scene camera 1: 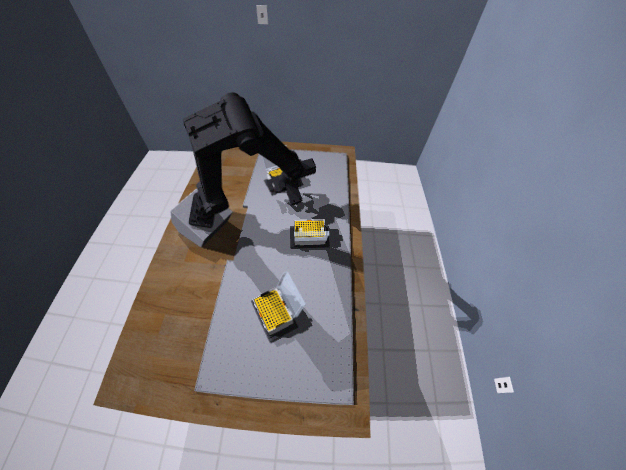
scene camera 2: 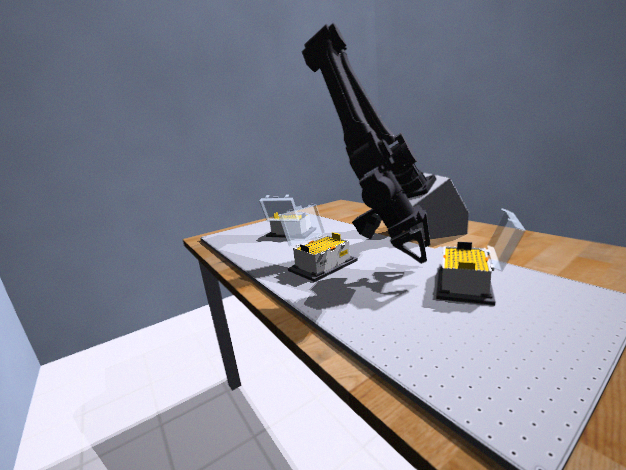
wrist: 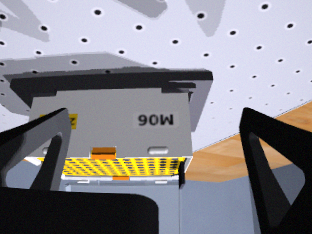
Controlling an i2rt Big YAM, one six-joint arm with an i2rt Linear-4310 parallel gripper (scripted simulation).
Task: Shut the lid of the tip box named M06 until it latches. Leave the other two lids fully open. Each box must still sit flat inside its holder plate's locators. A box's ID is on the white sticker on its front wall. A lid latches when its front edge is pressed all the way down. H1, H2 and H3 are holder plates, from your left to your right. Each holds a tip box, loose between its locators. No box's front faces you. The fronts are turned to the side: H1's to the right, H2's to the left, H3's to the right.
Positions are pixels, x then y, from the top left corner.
Labels:
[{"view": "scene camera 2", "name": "my gripper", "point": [426,253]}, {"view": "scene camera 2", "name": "tip box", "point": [323,261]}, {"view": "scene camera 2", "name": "tip box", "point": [462,281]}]

